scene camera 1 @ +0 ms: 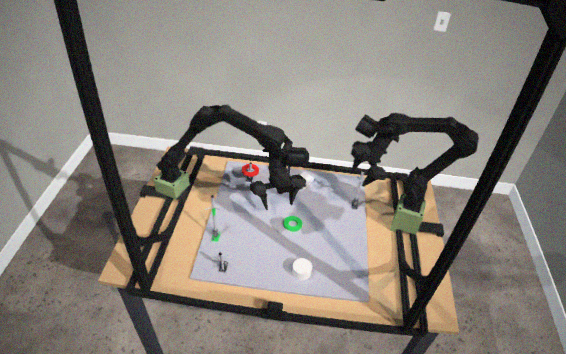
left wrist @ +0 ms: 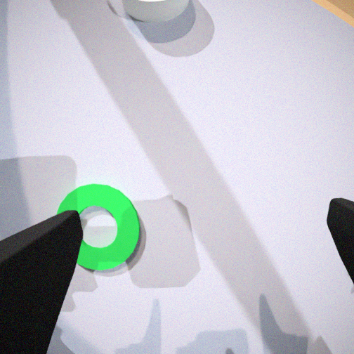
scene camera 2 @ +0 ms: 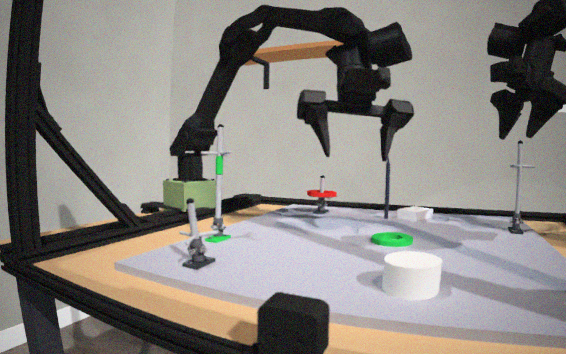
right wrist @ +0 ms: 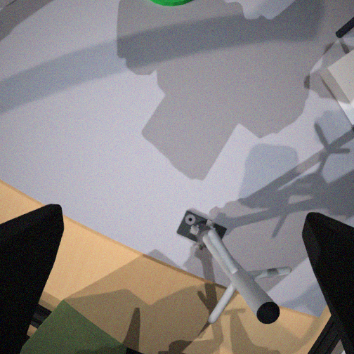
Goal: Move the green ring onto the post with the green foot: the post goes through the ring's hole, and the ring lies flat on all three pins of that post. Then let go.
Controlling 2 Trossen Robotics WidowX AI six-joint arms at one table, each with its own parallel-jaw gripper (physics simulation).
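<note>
The green ring lies flat on the grey mat, and its edge shows in the right wrist view. The post with the green foot stands upright at the mat's left edge, with a green band and bare pins near its top. My left gripper is open and empty, above the mat and off to one side of the ring; one fingertip covers part of the ring in the left wrist view. My right gripper is open and empty, high above a plain grey post.
The plain tall post stands at the right. A red ring sits on a short post at the back. A short post and a white cylinder stand nearer the front; a dark rod stands behind.
</note>
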